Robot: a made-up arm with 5 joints. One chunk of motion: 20 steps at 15 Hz.
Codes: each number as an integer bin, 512 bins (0 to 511) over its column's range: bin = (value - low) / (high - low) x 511, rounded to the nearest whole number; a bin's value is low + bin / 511 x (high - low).
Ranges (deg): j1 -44..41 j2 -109..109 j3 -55..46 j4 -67..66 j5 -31..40
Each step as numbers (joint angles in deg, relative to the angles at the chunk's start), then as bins.
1 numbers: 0.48 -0.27 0.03 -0.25 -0.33
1 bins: 267 255 278 256 221
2 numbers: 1.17 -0.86 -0.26 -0.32 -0.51
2 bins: 272 253 277 256 219
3 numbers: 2.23 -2.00 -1.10 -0.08 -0.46
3 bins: 278 251 273 257 220
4 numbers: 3.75 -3.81 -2.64 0.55 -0.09
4 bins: 287 247 265 260 222
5 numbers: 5.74 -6.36 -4.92 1.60 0.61
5 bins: 299 241 253 264 228
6 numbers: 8.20 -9.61 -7.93 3.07 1.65
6 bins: 314 233 238 269 235
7 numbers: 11.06 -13.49 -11.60 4.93 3.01
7 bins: 331 224 220 276 245
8 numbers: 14.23 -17.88 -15.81 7.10 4.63
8 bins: 350 214 198 285 256
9 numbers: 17.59 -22.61 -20.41 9.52 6.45
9 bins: 370 203 175 294 270
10 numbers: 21.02 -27.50 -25.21 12.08 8.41
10 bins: 391 191 151 304 284
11 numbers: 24.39 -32.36 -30.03 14.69 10.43
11 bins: 411 180 126 314 298
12 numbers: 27.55 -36.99 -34.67 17.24 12.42
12 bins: 430 169 103 324 313
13 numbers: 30.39 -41.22 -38.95 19.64 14.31
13 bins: 447 159 81 333 326
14 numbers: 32.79 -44.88 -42.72 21.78 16.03
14 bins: 462 150 62 341 338
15 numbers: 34.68 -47.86 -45.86 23.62 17.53
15 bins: 473 143 46 348 349
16 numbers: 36.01 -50.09 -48.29 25.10 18.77
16 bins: 481 138 34 354 358
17 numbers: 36.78 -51.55 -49.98 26.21 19.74
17 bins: 486 135 25 358 365
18 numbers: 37.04 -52.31 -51.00 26.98 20.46
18 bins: 487 133 20 361 370
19 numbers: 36.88 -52.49 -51.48 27.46 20.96
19 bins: 486 132 18 363 374
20 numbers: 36.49 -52.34 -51.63 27.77 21.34
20 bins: 484 133 17 364 377
